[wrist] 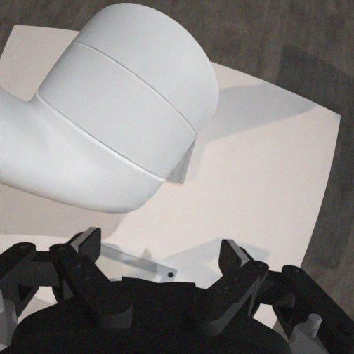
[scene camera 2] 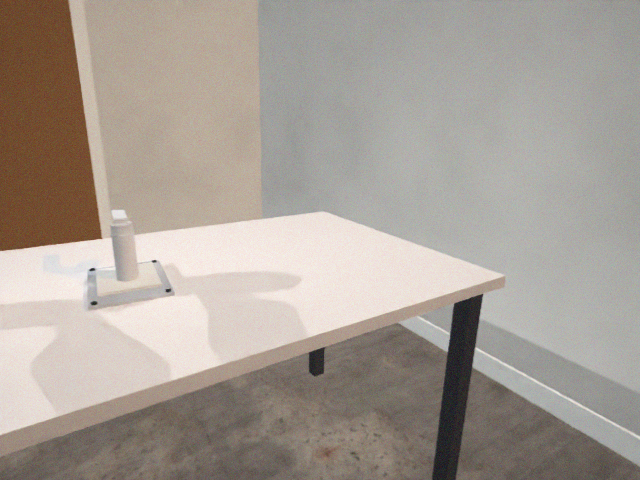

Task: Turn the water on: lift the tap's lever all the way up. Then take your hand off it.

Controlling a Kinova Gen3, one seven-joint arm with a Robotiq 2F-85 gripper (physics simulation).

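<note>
The tap (scene camera 2: pixel 124 250) is a pale grey upright column on a flat base plate (scene camera 2: pixel 129 298) (wrist: pixel 160 271) with dark bolts at its corners, at the left of scene camera 2. Its lever (scene camera 2: pixel 118 213) shows as a small white block on top of the column; its exact angle is hard to tell from this side. In the wrist view part of the base plate shows beyond and between the fingers, while the lever cannot be made out. My gripper (wrist: pixel 160 246) is open and empty, with its fingers wide apart. It does not show in scene camera 2, so its distance from the lever is unclear.
The tap stands on a pale table (scene camera 2: pixel 330 268) (wrist: pixel 260 190). My white arm link (wrist: pixel 125 100) fills the upper left of the wrist view. Shadows of the arm fall on the table. A brown panel (scene camera 2: pixel 41 129) and walls stand behind.
</note>
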